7 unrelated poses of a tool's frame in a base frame.
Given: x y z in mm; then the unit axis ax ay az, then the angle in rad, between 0 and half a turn.
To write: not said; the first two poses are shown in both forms.
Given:
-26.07 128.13 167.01 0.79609 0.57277 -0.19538 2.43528
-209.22 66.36 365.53 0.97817 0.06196 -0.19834 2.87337
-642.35 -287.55 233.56 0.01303 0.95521 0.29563 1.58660
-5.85 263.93 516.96 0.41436 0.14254 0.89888 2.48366
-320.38 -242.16 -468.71 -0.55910 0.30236 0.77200 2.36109
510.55 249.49 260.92 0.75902 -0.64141 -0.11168 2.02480
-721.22 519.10 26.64 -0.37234 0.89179 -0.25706 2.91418
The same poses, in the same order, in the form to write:
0.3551 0.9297 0.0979 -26.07; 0.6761 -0.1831 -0.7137 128.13; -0.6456 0.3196 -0.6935 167.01; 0 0 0 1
0.9152 0.1716 -0.3647 -209.22; 0.0665 -0.9567 -0.2834 66.36; -0.3975 0.2351 -0.8870 365.53; 0 0 0 1
-0.0156 -0.2830 0.9590 -642.35; 0.3082 0.9110 0.2738 -287.55; -0.9512 0.2999 0.0730 233.56; 0 0 0 1
-0.4837 -0.4439 0.7543 -5.85; 0.6554 -0.7549 -0.0239 263.93; 0.5800 0.4829 0.6561 516.96; 0 0 0 1
-0.1759 -0.8324 -0.5256 -320.38; 0.2540 -0.5542 0.7927 -242.16; -0.9511 0.0059 0.3089 -468.71; 0 0 0 1
0.3902 -0.6000 -0.6984 510.55; -0.8007 0.1533 -0.5791 249.49; 0.4545 0.7852 -0.4206 260.92; 0 0 0 1
-0.7006 -0.5976 0.3900 -721.22; -0.7135 0.5958 -0.3686 519.10; -0.0121 -0.5365 -0.8438 26.64; 0 0 0 1

